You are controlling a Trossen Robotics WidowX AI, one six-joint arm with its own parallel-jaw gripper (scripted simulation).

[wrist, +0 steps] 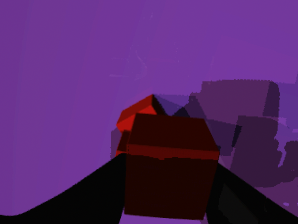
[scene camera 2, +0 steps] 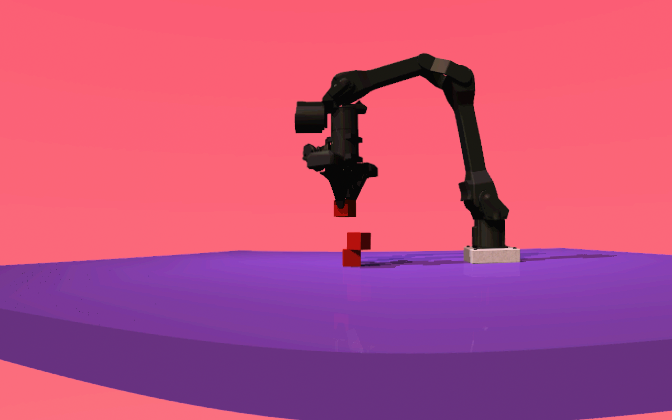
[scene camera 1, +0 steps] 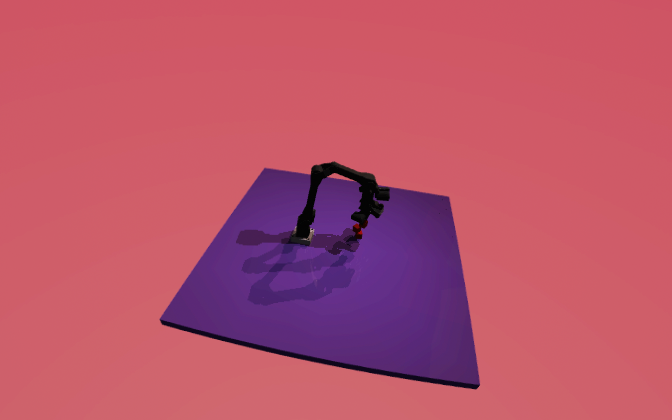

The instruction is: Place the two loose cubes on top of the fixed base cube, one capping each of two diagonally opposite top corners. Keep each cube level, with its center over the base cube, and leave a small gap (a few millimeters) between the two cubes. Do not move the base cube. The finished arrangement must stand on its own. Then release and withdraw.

Path:
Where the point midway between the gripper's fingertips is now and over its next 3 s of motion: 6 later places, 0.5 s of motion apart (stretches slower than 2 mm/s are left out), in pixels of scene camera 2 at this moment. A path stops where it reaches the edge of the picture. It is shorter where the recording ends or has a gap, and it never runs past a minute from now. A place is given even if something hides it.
The gripper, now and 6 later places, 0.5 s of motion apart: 345, 208; 343, 213; 345, 223; 343, 235; 344, 239; 344, 230; 344, 215

